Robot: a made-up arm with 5 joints. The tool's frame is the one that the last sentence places.
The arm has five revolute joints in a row. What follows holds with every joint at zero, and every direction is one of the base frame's.
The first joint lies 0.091 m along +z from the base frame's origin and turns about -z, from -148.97 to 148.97 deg.
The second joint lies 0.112 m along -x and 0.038 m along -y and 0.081 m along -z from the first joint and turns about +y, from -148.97 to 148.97 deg.
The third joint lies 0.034 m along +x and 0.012 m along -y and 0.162 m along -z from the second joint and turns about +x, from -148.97 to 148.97 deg.
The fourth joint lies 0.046 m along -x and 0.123 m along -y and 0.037 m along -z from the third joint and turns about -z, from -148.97 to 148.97 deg.
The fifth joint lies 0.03 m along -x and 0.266 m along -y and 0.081 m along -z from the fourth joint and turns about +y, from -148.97 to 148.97 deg.
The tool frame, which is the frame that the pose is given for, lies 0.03 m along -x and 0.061 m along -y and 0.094 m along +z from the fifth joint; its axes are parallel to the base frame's.
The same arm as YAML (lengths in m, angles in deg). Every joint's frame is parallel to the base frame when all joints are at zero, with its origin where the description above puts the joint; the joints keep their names.
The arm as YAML. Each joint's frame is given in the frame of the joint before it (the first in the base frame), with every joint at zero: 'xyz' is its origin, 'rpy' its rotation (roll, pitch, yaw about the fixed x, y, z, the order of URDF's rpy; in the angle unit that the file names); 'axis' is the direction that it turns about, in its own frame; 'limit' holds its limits. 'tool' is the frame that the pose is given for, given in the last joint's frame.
units:
  length: m
  angle: deg
joints:
  - name: joint 1
    type: revolute
    origin:
      xyz: [0.0, 0.0, 0.091]
      rpy: [0.0, 0.0, 0.0]
    axis: [0.0, 0.0, -1.0]
    limit:
      lower: -148.97
      upper: 148.97
  - name: joint 2
    type: revolute
    origin:
      xyz: [-0.112, -0.038, -0.081]
      rpy: [0.0, 0.0, 0.0]
    axis: [0.0, 1.0, 0.0]
    limit:
      lower: -148.97
      upper: 148.97
  - name: joint 3
    type: revolute
    origin:
      xyz: [0.034, -0.012, -0.162]
      rpy: [0.0, 0.0, 0.0]
    axis: [1.0, 0.0, 0.0]
    limit:
      lower: -148.97
      upper: 148.97
  - name: joint 4
    type: revolute
    origin:
      xyz: [-0.046, -0.123, -0.037]
      rpy: [0.0, 0.0, 0.0]
    axis: [0.0, 0.0, -1.0]
    limit:
      lower: -148.97
      upper: 148.97
  - name: joint 5
    type: revolute
    origin:
      xyz: [-0.03, -0.266, -0.081]
      rpy: [0.0, 0.0, 0.0]
    axis: [0.0, 1.0, 0.0]
    limit:
      lower: -148.97
      upper: 148.97
tool:
  origin:
    xyz: [-0.03, -0.061, 0.094]
    rpy: [0.0, 0.0, 0.0]

